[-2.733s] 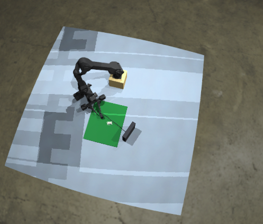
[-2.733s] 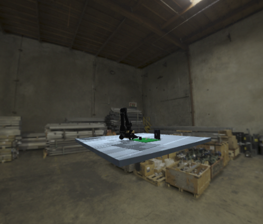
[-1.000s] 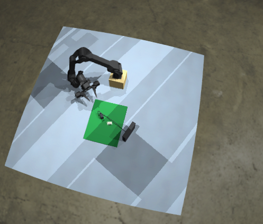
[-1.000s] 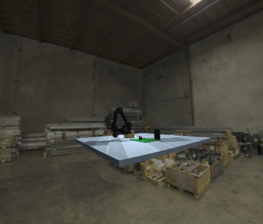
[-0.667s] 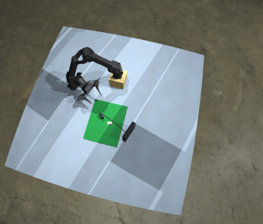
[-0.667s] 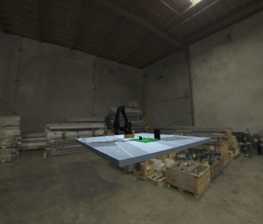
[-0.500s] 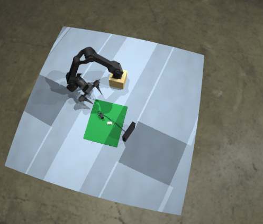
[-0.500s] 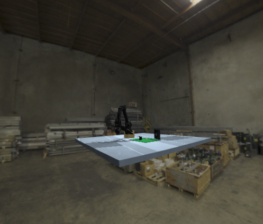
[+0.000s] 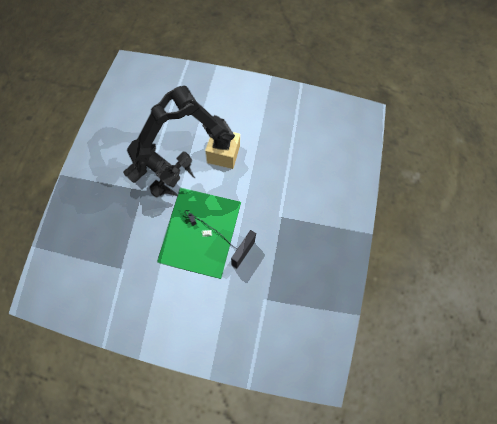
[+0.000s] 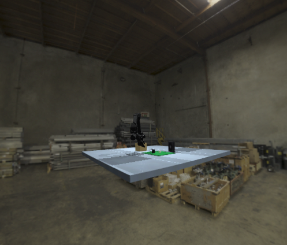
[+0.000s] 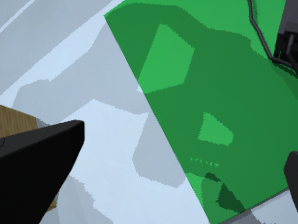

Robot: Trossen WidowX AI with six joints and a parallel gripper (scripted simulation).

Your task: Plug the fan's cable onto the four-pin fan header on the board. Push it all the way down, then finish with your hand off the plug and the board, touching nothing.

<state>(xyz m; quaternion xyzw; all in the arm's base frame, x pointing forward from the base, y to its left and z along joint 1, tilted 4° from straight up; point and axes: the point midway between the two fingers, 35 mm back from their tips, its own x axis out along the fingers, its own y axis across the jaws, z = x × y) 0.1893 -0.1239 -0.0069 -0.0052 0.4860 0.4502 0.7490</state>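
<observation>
My gripper tip is now 10 cm short of the black plug, 6 cm above it and 4 cm to the right of it. Round my gripper tip: green board 14 cm ahead, 10 cm below, 7 cm to the left; then fan 23 cm to the left, 19 cm ahead, 2 cm below.
</observation>
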